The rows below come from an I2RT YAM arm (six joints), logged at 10 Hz.
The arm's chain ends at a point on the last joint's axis. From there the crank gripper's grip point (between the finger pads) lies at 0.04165 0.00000 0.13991 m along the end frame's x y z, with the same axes.
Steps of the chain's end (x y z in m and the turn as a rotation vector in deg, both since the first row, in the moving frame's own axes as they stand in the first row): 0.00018, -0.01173, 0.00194, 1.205, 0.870, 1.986; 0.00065, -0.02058, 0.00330, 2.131, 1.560, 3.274; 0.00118, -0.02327, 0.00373, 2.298, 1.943, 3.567; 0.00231, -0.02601, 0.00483, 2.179, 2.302, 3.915; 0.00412, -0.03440, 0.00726, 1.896, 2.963, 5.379; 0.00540, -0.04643, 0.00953, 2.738, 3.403, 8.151; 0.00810, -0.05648, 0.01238, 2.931, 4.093, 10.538; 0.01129, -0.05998, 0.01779, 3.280, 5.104, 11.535
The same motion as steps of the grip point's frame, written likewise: 0.00232, -0.01318, 0.00128, 1.205, 0.870, 1.986; 0.00452, -0.02327, 0.00206, 2.131, 1.560, 3.274; 0.00599, -0.02611, 0.00218, 2.298, 1.943, 3.567; 0.00797, -0.02826, 0.00300, 2.179, 2.302, 3.915; 0.01132, -0.03474, 0.00491, 1.896, 2.963, 5.379; 0.01365, -0.04654, 0.00680, 2.738, 3.403, 8.151; 0.01787, -0.05499, 0.00908, 2.931, 4.093, 10.538; 0.02344, -0.05825, 0.01357, 3.280, 5.104, 11.535
